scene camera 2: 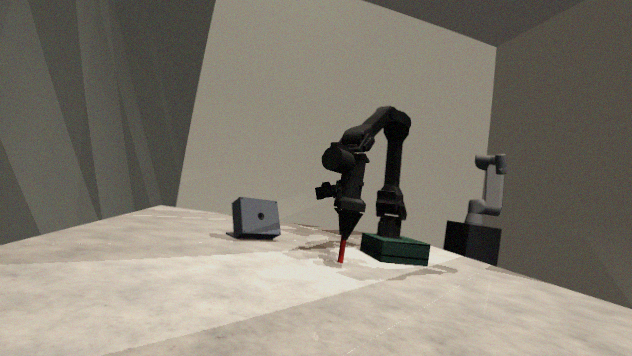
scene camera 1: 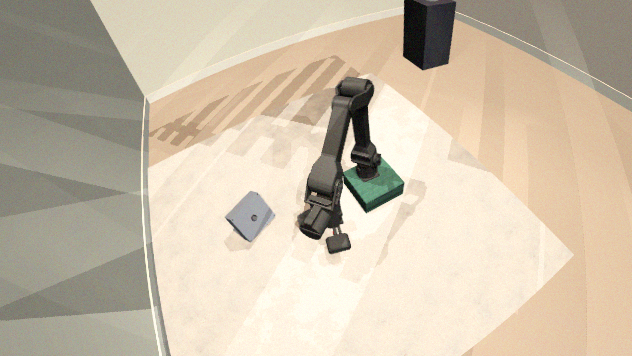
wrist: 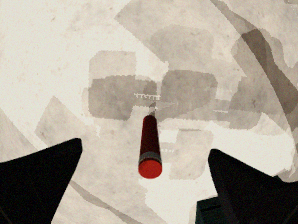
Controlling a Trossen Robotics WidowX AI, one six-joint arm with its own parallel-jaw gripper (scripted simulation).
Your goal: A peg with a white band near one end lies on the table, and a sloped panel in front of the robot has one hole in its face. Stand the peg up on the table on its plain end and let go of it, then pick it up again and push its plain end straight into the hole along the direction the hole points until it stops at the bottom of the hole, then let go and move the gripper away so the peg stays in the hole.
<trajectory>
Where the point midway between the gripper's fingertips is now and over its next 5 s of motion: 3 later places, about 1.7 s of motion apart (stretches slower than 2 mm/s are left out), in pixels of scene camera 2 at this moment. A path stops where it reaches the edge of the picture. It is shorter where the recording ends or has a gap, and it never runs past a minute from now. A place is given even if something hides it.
My gripper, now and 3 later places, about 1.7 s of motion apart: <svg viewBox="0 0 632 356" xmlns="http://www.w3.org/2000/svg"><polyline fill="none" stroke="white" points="342,237 344,215 314,212 290,204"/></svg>
</trajectory>
